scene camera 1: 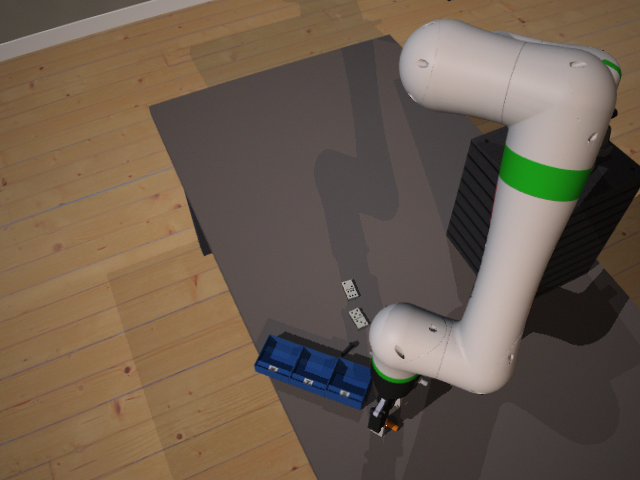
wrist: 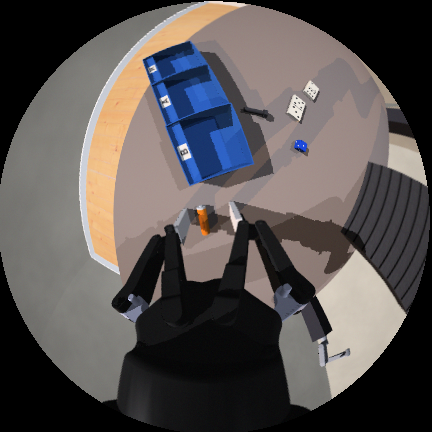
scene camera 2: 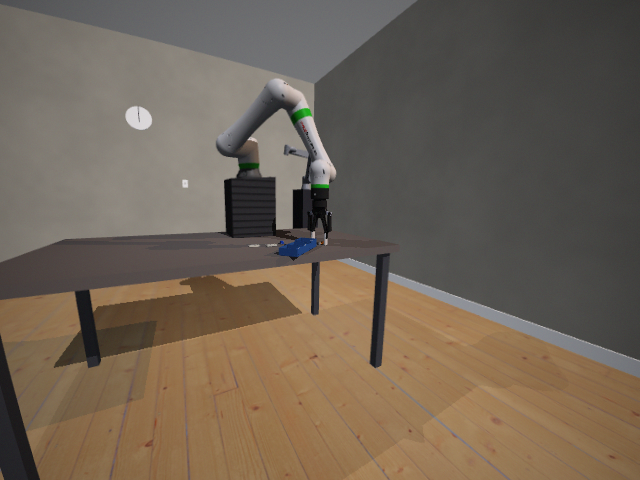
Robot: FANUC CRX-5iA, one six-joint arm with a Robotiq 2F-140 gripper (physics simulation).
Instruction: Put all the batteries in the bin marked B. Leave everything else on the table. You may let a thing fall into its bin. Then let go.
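Seen in the pictures: gripper, fingertip midpoint: (scene camera 1: 385, 417) (wrist: 208, 212) (scene camera 2: 319, 244); arm's base, link origin: (scene camera 2: 250, 178).
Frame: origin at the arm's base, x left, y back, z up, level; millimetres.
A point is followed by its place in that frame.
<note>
An orange battery (scene camera 1: 393, 425) @[x 179, y -539, z -347 mm] (scene camera 2: 321, 242) @[x 155, y -556, z -348 mm] (wrist: 203, 222) @[x 167, y -543, z -347 mm] is at table level between the two pads of my gripper (scene camera 1: 387, 418) @[x 153, y -538, z -361 mm] (scene camera 2: 319, 239) @[x 153, y -538, z -361 mm] (wrist: 208, 212) @[x 153, y -538, z -361 mm]. My gripper points down, with its fingertips close to the table, and is shut on the battery, its fingers about half apart. Bin B (scene camera 1: 351, 374) @[x 31, y -544, z -354 mm] (wrist: 233, 149) @[x 48, y -530, z -354 mm] is the end compartment of the blue three-part bin, the one nearest the gripper. Its floor looks empty in the wrist view. In scene camera 1, one finger hides part of the battery.
Bins A (scene camera 1: 316, 364) @[x -32, y -596, z -354 mm] (wrist: 191, 95) @[x -23, y -611, z -354 mm] and K (scene camera 1: 281, 352) @[x -101, y -647, z -354 mm] (wrist: 181, 64) @[x -92, y -651, z -354 mm] continue the blue row. A dark bolt (scene camera 1: 349, 348) @[x -23, y -512, z -352 mm] (wrist: 255, 111) @[x -23, y -515, z -352 mm] lies beside it. Two white dominoes (scene camera 1: 349, 289) @[x -154, y -420, z -353 mm] (wrist: 296, 107) @[x -75, y -449, z -353 mm] and a blue die (scene camera 2: 281, 242) @[x -11, y -431, z -352 mm] (wrist: 300, 146) @[x -2, y -430, z -345 mm] lie farther off.
</note>
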